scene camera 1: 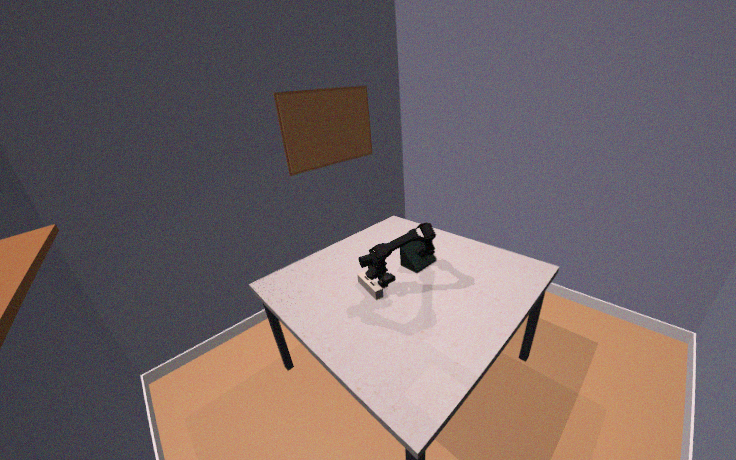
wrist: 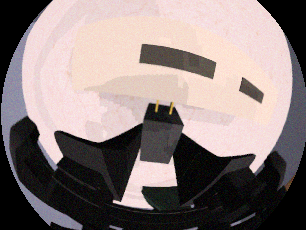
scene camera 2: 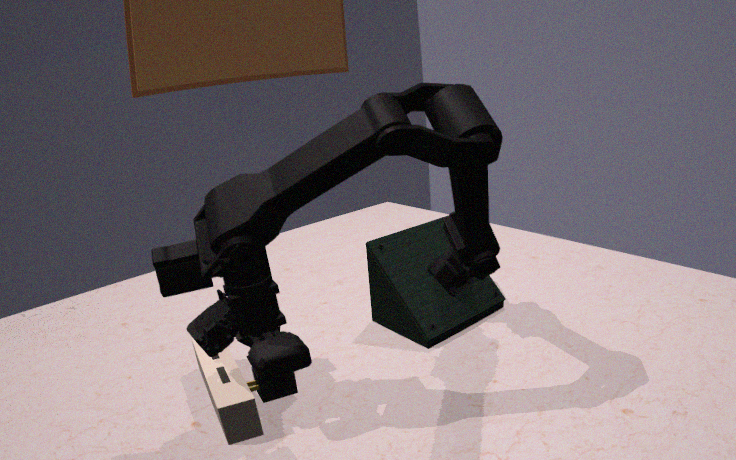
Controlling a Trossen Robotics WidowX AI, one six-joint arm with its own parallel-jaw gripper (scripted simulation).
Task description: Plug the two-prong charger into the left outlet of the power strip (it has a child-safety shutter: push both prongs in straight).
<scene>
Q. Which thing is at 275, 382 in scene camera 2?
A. My gripper.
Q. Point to a charger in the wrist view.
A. At 161, 127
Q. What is my gripper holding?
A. A charger.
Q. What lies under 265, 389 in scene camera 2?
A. A charger.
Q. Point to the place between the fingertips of my gripper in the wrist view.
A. At 158, 129
</scene>
